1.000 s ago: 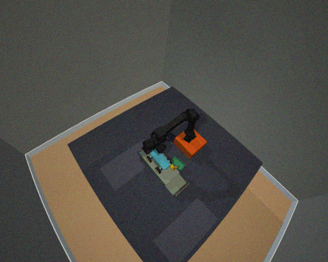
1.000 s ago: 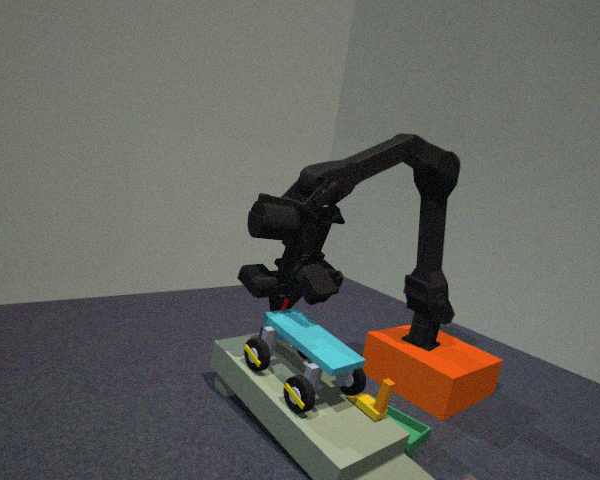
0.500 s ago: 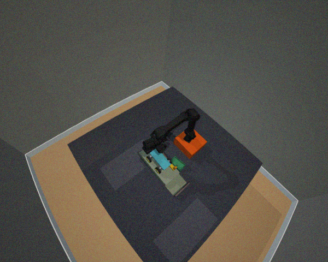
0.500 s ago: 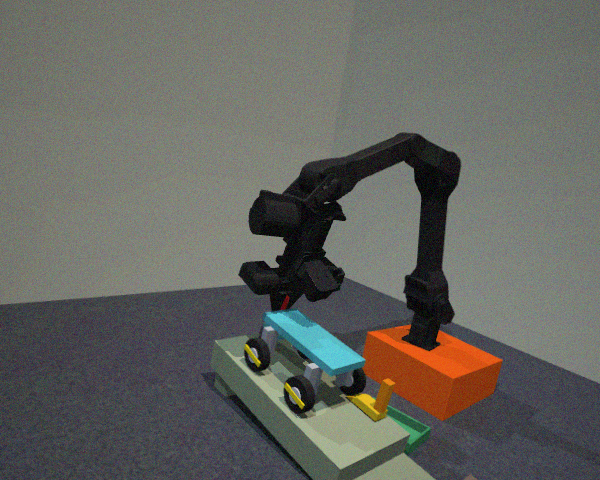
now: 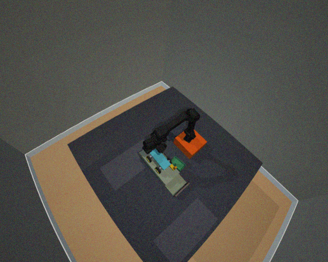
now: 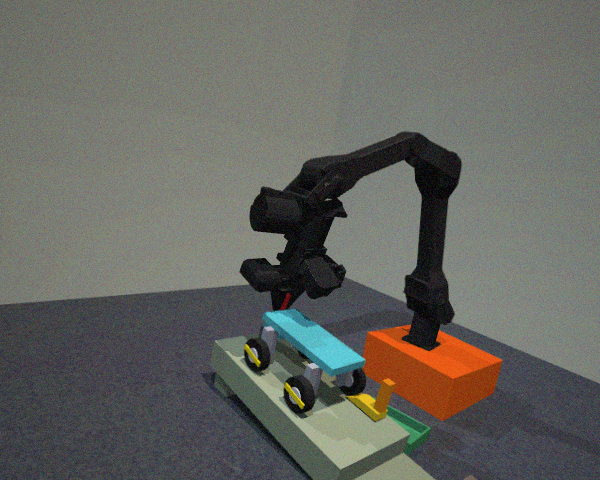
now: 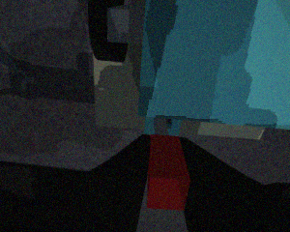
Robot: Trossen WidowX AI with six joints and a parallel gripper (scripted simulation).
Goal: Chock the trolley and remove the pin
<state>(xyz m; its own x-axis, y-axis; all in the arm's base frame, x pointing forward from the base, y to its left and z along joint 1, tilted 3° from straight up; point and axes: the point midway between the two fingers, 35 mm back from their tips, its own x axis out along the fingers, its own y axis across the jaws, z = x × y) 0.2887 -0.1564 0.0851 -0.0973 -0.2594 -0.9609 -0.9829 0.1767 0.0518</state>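
My gripper tip is 22 cm to the right of the green tray, 16 cm above it and 7 cm past it. The rest, counted from my gripper tip: red-headed stop pin right at my gripper tip; then trolley 10 cm to the left, 4 cm below, 4 cm ahead; then yellow chock 21 cm to the left, 7 cm below, 1 cm ahead.
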